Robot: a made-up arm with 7 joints. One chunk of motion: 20 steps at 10 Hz.
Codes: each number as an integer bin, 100 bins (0 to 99) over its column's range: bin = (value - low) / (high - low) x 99, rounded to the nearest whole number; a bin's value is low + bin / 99 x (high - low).
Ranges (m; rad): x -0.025..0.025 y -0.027..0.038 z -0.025..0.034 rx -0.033..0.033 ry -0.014..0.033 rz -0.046..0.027
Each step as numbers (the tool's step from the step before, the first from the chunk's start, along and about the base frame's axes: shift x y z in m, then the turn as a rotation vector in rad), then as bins.
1 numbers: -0.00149 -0.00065 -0.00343 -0.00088 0.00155 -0.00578
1 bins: 47 40 36 48 33 55
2 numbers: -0.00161 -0.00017 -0.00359 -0.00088 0.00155 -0.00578
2 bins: 46 41 36 48 33 55
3 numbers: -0.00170 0.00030 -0.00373 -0.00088 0.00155 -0.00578
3 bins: 46 42 36 48 33 55
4 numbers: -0.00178 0.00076 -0.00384 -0.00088 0.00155 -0.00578
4 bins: 46 42 36 48 33 55
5 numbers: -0.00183 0.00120 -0.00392 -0.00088 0.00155 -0.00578
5 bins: 46 43 35 48 33 55
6 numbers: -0.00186 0.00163 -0.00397 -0.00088 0.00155 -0.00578
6 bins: 46 44 35 48 33 55
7 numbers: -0.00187 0.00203 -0.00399 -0.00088 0.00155 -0.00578
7 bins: 46 44 35 48 33 55
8 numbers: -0.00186 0.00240 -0.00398 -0.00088 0.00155 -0.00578
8 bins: 46 45 35 48 33 55
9 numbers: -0.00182 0.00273 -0.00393 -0.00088 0.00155 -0.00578
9 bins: 46 45 35 48 33 55
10 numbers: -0.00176 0.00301 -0.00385 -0.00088 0.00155 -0.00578
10 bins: 46 46 35 48 33 55
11 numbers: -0.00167 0.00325 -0.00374 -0.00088 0.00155 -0.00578
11 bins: 46 46 36 48 33 55
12 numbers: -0.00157 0.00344 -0.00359 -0.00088 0.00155 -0.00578
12 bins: 46 46 36 48 33 55
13 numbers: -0.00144 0.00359 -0.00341 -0.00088 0.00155 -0.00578
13 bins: 47 47 36 48 33 55
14 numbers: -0.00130 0.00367 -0.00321 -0.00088 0.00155 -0.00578
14 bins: 47 47 37 48 33 55
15 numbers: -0.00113 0.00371 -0.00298 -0.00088 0.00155 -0.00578
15 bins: 47 47 37 48 33 55
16 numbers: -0.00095 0.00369 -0.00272 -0.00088 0.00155 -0.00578
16 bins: 48 47 37 48 33 55
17 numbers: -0.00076 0.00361 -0.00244 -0.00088 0.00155 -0.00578
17 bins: 48 47 38 48 33 55
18 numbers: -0.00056 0.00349 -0.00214 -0.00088 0.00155 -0.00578
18 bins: 48 46 38 48 33 55
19 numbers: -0.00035 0.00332 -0.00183 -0.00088 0.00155 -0.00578
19 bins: 49 46 39 48 33 55
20 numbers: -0.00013 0.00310 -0.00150 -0.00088 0.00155 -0.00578
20 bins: 49 46 39 48 33 55
